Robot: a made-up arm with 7 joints. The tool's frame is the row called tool. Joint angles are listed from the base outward. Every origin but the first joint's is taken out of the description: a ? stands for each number. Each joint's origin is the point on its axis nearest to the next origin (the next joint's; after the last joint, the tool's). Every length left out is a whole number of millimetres.
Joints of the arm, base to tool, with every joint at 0 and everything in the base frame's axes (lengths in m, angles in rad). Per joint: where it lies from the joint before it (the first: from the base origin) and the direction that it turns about. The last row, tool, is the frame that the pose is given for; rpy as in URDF.
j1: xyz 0.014 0.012 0.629 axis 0 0 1
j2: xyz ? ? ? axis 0 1 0
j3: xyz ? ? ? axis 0 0 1
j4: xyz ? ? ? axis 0 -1 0
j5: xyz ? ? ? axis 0 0 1
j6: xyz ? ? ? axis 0 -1 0
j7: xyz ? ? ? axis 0 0 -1
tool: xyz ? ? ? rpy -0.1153 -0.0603 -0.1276
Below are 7 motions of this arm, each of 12 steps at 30 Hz.
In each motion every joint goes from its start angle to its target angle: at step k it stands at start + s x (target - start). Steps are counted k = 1, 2, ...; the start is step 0. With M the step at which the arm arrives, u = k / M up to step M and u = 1 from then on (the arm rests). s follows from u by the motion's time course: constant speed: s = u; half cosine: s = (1 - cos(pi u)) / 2; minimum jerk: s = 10 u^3 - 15 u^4 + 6 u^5.
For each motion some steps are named. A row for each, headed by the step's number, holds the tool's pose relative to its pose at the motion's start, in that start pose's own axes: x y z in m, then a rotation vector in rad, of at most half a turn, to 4 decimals.
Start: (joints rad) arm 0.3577 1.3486 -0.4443 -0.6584 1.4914 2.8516 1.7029
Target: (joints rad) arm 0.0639 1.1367 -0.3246 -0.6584 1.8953 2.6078 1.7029
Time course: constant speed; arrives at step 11
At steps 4, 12:
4: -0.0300 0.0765 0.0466 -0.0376 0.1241 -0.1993
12: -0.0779 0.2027 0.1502 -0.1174 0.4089 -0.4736

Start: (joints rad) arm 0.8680 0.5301 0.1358 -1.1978 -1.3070 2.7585 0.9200
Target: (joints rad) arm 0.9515 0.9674 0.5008 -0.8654 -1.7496 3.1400 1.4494
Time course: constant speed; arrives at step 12
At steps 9, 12:
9: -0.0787 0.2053 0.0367 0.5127 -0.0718 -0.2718
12: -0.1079 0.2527 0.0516 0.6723 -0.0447 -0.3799

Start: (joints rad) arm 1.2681 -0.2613 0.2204 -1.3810 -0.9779 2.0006 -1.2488
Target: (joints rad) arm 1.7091 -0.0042 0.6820 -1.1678 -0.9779 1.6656 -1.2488
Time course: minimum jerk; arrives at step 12
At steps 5, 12:
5: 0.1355 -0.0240 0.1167 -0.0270 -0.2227 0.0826
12: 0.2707 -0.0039 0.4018 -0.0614 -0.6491 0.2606

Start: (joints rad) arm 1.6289 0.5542 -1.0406 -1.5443 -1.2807 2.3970 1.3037
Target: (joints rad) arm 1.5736 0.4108 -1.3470 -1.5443 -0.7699 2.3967 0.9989
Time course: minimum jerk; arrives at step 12
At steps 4, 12:
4: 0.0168 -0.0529 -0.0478 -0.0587 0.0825 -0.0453
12: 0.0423 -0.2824 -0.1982 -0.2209 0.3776 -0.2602

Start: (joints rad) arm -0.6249 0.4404 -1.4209 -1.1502 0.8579 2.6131 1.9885
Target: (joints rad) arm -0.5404 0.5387 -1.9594 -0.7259 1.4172 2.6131 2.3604
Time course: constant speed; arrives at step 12
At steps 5, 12:
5: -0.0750 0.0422 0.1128 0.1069 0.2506 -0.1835
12: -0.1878 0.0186 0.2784 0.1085 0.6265 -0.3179

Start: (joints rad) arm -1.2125 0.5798 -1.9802 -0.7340 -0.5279 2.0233 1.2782
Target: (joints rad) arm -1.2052 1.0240 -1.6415 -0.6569 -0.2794 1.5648 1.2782
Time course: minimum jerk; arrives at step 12
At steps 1, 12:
1: -0.0014 0.0008 0.0022 0.0005 0.0016 0.0012
12: -0.3366 0.0163 0.4022 0.0130 0.2736 0.4041

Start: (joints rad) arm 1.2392 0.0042 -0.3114 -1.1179 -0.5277 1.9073 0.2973
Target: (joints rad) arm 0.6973 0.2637 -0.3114 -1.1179 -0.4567 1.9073 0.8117
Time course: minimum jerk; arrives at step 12
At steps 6, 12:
6: -0.0156 -0.0849 -0.1727 -0.2631 0.1559 -0.3241
12: -0.0674 -0.2245 -0.3297 -0.5462 0.2727 -0.6680

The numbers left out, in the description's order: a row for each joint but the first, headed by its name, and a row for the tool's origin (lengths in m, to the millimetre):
j2: -0.024 -0.016 0
j3: 0.026 0 0.33
j4: 0.125 -0.009 0
j5: -0.11 0 0.589
j6: 0.015 -0.034 0
j7: 0.033 0 0.012
tool: 0.004 -0.002 0

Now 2 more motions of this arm.
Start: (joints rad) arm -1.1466 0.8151 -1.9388 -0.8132 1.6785 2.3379 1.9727
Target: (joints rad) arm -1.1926 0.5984 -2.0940 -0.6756 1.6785 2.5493 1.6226
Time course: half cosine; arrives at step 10
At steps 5, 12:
5: -0.0387 0.0589 0.1024 0.2176 0.0956 0.1922
12: -0.0652 0.1070 0.2102 0.4583 0.1449 0.3765

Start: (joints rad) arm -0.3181 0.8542 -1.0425 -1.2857 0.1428 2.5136 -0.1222
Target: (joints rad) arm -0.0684 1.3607 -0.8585 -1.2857 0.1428 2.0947 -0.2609
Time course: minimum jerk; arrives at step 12
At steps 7, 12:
7: -0.1316 0.3352 -0.0397 0.0545 0.3206 0.5284
12: -0.2519 0.4725 -0.0559 0.0314 0.4933 0.8048

